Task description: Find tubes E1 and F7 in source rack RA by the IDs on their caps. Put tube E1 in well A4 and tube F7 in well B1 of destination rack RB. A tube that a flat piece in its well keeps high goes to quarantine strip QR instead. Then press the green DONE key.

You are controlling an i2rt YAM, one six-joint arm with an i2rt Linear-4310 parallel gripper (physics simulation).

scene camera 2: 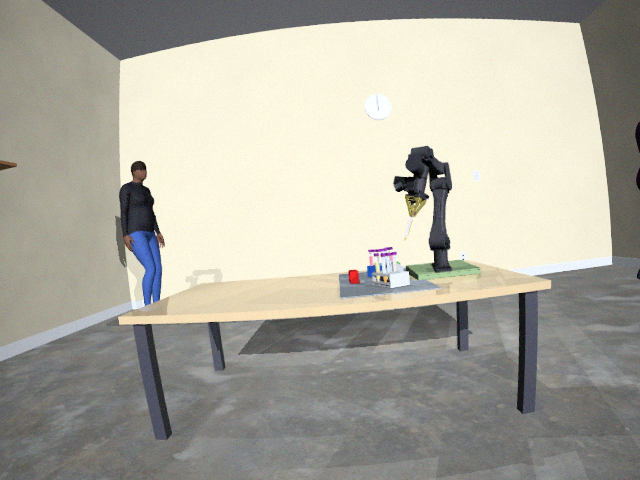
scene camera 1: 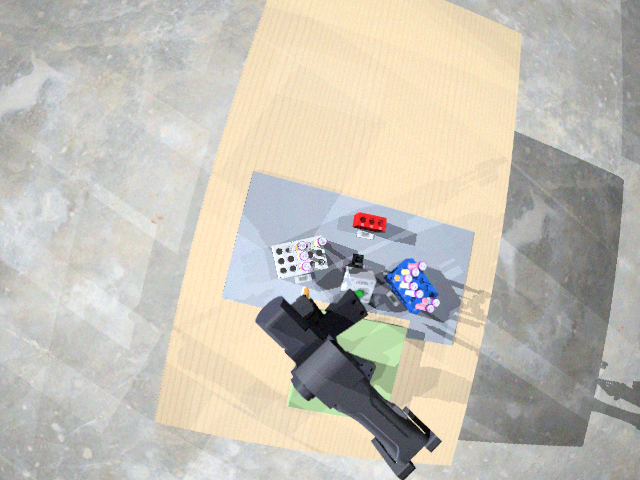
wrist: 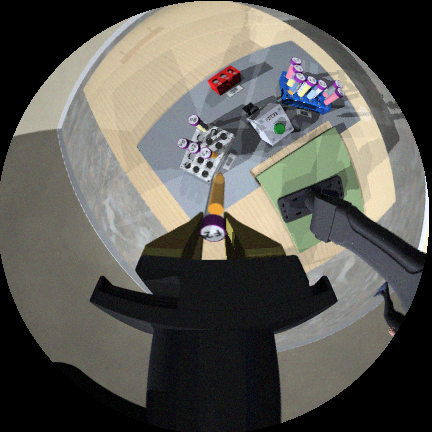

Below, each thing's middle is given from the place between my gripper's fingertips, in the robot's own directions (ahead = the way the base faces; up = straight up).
Labels:
The device with green button (scene camera 1: 362,281) lies 21 cm below my hand, 14 cm to the right of it and 12 cm ahead of it.

